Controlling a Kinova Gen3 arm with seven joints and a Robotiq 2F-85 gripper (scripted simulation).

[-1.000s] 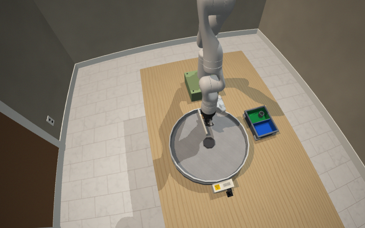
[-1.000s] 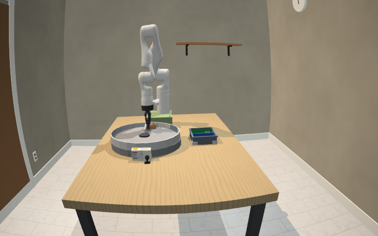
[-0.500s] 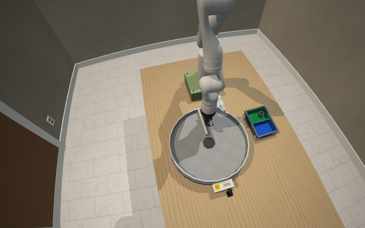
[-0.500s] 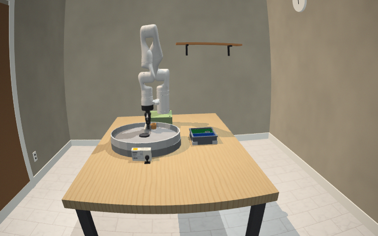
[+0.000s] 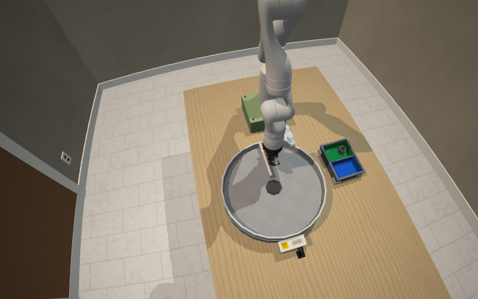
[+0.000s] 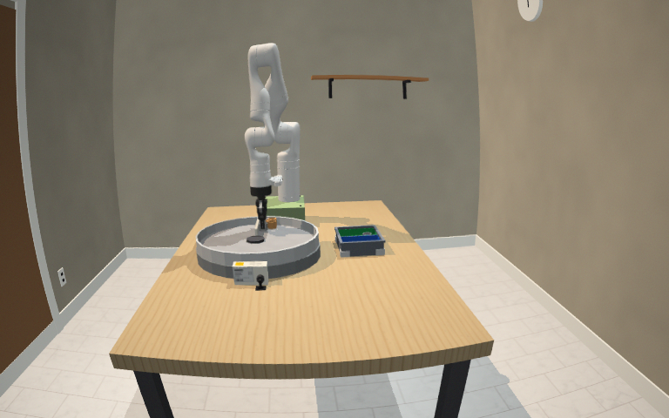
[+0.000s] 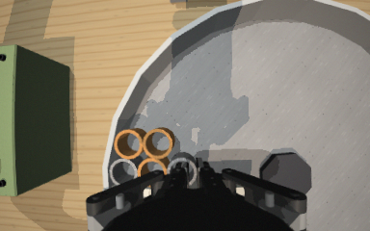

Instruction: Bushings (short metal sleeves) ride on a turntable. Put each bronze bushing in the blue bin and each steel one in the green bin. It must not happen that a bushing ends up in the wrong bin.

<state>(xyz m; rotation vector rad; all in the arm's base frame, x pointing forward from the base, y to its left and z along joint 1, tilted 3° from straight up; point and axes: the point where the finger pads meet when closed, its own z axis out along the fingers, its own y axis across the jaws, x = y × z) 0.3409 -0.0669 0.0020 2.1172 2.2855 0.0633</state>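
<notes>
Right now the blue bin is 40 mm ahead of my hand, 330 mm to the left of it and 50 mm below it. Also, from my hand: turntable: 110 mm ahead, 10 mm to the right, 20 mm below.
</notes>
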